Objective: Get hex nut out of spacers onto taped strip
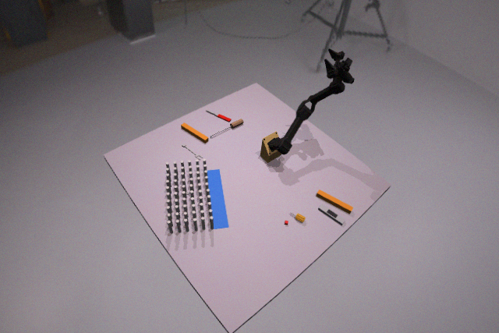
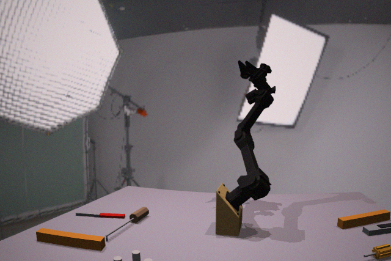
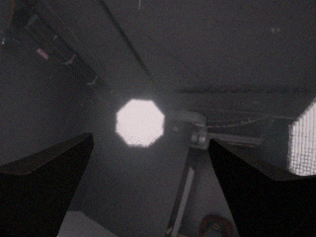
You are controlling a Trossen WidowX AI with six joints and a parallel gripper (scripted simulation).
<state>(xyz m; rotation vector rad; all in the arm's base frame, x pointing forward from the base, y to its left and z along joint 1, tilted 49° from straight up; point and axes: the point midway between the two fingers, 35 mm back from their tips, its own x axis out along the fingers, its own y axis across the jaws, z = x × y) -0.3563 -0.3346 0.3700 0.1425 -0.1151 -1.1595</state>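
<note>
Right now the hook tool is 640 mm below my gripper tip, 390 mm to the right of it and 380 mm ahead of it. Also, from my gripper tip: red-handled tool 650 mm below, 550 mm to the right, 310 mm ahead; then grey bar 640 mm below, 490 mm to the left, 350 mm ahead; then small yellow tool 640 mm below, 500 mm ahead, 380 mm to the left.
</note>
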